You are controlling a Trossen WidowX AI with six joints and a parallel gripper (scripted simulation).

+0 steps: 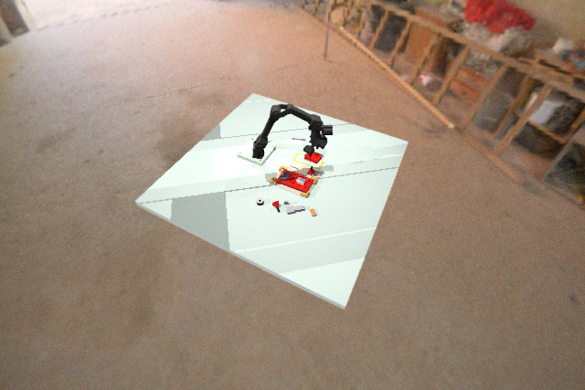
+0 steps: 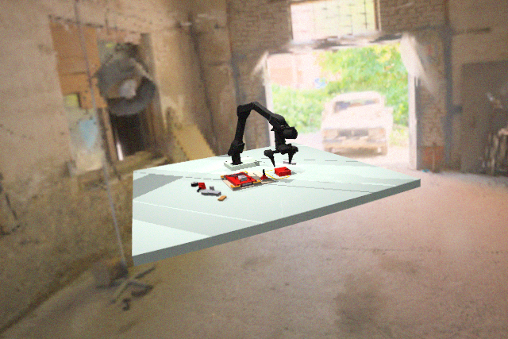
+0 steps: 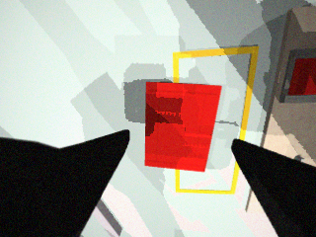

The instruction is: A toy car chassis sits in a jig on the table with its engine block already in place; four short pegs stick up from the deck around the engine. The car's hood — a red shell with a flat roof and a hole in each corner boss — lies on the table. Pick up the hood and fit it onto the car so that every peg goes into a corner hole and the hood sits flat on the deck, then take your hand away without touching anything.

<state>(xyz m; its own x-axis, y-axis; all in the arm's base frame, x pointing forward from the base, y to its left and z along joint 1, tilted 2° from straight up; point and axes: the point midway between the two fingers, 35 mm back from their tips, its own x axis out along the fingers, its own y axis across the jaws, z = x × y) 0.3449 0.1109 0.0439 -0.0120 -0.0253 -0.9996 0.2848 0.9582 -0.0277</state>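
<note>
The red hood lies 3 cm below my gripper tip. Also, from my gripper tip: grey bar (14 cm behind, 16 cm to the left, 4 cm below).
</note>
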